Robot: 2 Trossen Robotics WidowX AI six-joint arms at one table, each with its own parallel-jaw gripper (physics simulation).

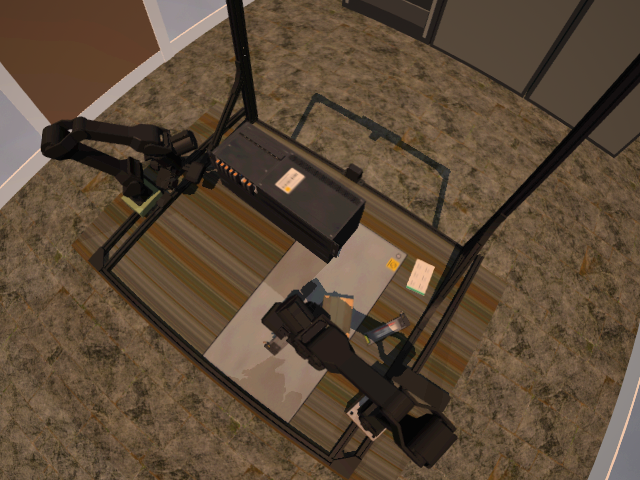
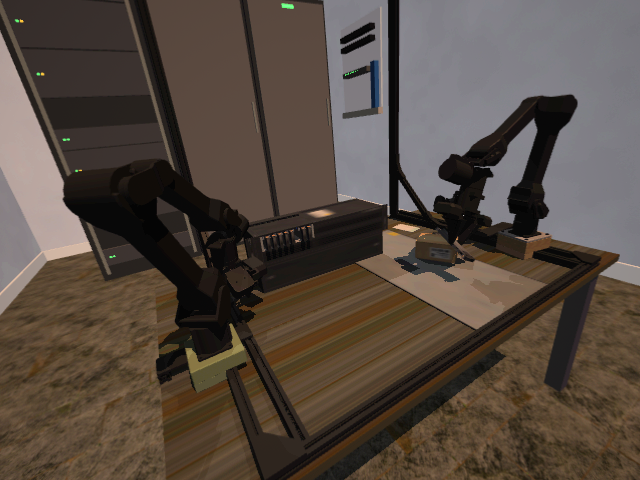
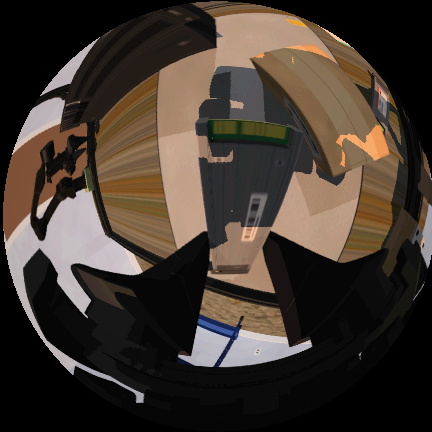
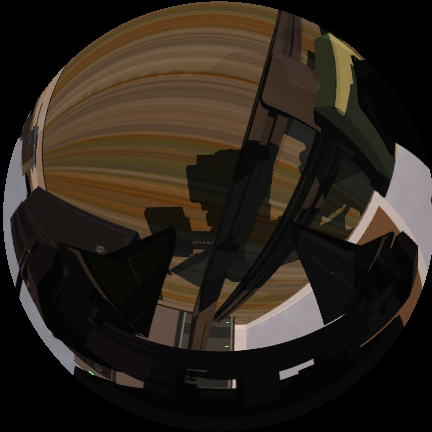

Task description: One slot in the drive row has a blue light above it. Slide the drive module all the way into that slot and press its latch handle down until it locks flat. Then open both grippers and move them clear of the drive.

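Where they show: left gripper, fingertip midpoint: (image 1: 287, 335) (image 2: 454, 245) (image 3: 235, 236); right gripper, fingertip midpoint: (image 1: 187, 176) (image 2: 233, 305) (image 3: 86, 142) (image 4: 235, 232); left arm's base, origin of the base link: (image 1: 374, 413) (image 2: 524, 233); right arm's base, origin of the base link: (image 1: 140, 194) (image 2: 213, 345) (image 3: 84, 180).
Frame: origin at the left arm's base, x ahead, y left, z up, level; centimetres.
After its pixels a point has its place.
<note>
My left gripper (image 1: 304, 299) (image 2: 454, 234) {x 29.6, y 3.1, z 3.4 cm} (image 3: 235, 236) {x 29.6, y 3.1, z 3.4 cm} is shut on the grey drive module (image 3: 245, 181) {x 29.3, y -1.3, z 5.8 cm}, whose green connector edge points away from the fingers. It holds the module over the grey mat (image 1: 280, 376) {x 23.5, y 11.3, z -6.0 cm} (image 2: 485, 290) {x 28.2, y 13.3, z -5.9 cm}, right beside a cardboard box (image 1: 339, 311) {x 25.8, y -11.6, z 0.1 cm} (image 2: 434, 250) {x 28.0, y -7.0, z -2.4 cm} (image 3: 322, 109) {x 25.8, y -7.2, z 0.1 cm} and well away from the black server chassis (image 1: 261, 162) (image 2: 337, 229) {x 56.5, y -16.8, z 7.3 cm}. The drive row (image 1: 234, 173) {x 71.7, y -13.4, z 10.9 cm} (image 2: 290, 238) {x 72.0, y -13.4, z 8.7 cm} with orange tabs is on the chassis end face; I see no blue light from here. My right gripper (image 1: 201, 173) (image 2: 247, 281) (image 4: 235, 232) {x 90.5, y -4.7, z -2.9 cm} is open and empty near that end of the chassis.
A white card (image 1: 421, 276) {x 17.6, y -38.4, z -6.0 cm} (image 2: 406, 228) {x 18.0, y -37.3, z -6.0 cm} and a small device with a red strip (image 1: 390, 328) {x 13.1, y -20.0, z -5.2 cm} (image 3: 381, 100) lie right of the mat. A small bracket (image 1: 272, 346) {x 29.9, y 7.8, z 2.5 cm} lies on the mat. Black frame posts (image 1: 242, 57) {x 96.6, y -35.6, z 24.3 cm} and rails ring the table.
</note>
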